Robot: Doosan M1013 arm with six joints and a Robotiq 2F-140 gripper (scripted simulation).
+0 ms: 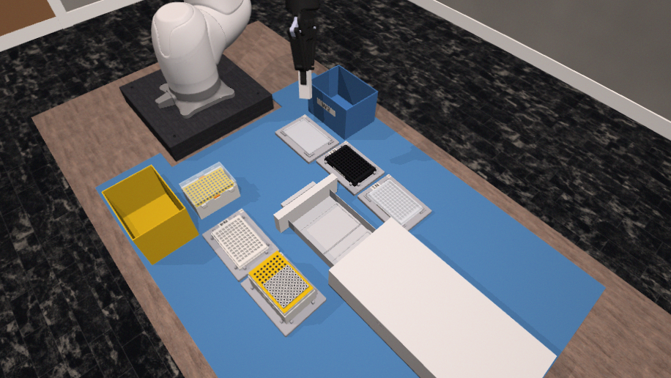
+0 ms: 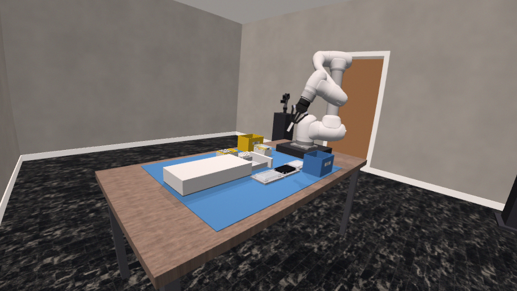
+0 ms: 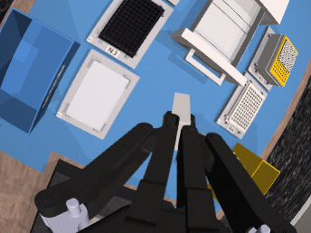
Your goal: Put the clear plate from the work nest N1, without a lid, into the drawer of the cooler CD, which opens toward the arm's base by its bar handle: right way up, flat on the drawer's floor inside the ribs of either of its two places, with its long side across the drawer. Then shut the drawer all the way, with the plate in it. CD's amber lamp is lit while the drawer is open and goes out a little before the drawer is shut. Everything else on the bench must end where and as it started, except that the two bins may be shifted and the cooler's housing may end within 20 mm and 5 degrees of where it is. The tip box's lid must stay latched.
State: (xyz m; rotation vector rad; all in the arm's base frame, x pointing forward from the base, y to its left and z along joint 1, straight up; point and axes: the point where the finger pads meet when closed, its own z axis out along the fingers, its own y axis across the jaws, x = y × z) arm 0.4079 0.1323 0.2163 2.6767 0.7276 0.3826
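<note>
Now: hand 270 mm short of the clear plate, 80 mm to the right of it and 250 mm above it. Also, from my hand: black plate (100 mm ahead, 70 mm to the left, 250 mm below); then blue bin (90 mm behind, 200 mm to the left, 230 mm below); then drawer (260 mm ahead, 110 mm to the right, 250 mm below).
</note>
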